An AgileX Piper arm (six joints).
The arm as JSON. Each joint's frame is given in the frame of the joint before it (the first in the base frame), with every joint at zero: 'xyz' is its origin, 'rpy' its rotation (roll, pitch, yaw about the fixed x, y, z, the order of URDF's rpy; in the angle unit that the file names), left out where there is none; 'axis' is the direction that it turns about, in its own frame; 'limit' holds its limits. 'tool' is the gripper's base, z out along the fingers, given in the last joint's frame.
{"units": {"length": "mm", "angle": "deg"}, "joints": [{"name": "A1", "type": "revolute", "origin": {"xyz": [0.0, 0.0, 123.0]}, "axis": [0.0, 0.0, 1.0], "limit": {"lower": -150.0, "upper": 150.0}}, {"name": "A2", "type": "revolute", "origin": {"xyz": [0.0, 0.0, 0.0]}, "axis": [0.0, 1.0, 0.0], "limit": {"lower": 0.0, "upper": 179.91}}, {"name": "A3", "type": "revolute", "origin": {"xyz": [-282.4, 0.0, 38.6]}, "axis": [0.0, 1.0, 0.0], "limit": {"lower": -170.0, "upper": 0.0}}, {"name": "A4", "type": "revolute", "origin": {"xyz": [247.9, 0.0, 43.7]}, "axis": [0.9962, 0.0, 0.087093], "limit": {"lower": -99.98, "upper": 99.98}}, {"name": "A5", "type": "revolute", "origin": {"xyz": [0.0, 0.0, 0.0]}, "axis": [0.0, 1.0, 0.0], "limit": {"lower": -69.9, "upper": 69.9}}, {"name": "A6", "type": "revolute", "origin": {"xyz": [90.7, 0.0, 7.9]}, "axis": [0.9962, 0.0, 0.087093], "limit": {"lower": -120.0, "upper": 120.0}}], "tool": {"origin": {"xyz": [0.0, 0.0, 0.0], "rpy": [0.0, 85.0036, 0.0]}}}
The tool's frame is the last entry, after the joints.
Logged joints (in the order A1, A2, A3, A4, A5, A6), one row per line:
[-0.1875, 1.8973, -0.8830, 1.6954, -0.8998, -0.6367]
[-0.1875, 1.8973, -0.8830, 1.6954, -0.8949, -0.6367]
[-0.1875, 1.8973, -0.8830, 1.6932, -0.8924, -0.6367]
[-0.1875, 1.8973, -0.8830, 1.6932, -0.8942, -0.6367]
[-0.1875, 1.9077, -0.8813, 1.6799, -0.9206, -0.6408]
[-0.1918, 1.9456, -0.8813, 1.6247, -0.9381, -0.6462]
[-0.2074, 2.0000, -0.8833, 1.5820, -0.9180, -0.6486]
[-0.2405, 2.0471, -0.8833, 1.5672, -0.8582, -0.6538]
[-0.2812, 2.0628, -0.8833, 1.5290, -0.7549, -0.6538]
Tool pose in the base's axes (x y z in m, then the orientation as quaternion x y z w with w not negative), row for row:
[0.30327, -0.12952, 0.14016, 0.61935, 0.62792, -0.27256, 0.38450]
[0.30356, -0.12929, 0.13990, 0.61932, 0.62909, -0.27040, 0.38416]
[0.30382, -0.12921, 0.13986, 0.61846, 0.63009, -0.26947, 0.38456]
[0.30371, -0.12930, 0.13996, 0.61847, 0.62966, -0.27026, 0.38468]
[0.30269, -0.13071, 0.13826, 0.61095, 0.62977, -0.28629, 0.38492]
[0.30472, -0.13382, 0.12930, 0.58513, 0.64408, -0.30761, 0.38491]
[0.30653, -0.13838, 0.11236, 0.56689, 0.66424, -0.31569, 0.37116]
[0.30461, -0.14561, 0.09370, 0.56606, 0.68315, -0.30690, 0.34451]
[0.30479, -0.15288, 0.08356, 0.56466, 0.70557, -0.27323, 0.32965]
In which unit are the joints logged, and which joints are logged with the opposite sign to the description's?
The joints are logged in radians. Opposite sign: none.
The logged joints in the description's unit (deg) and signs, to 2 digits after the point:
[-10.74, 108.71, -50.59, 97.14, -51.55, -36.48]
[-10.74, 108.71, -50.59, 97.14, -51.27, -36.48]
[-10.74, 108.71, -50.59, 97.01, -51.13, -36.48]
[-10.74, 108.71, -50.59, 97.01, -51.23, -36.48]
[-10.74, 109.30, -50.49, 96.25, -52.75, -36.72]
[-10.99, 111.47, -50.49, 93.09, -53.75, -37.02]
[-11.88, 114.59, -50.61, 90.64, -52.60, -37.16]
[-13.78, 117.29, -50.61, 89.79, -49.17, -37.46]
[-16.11, 118.19, -50.61, 87.61, -43.25, -37.46]

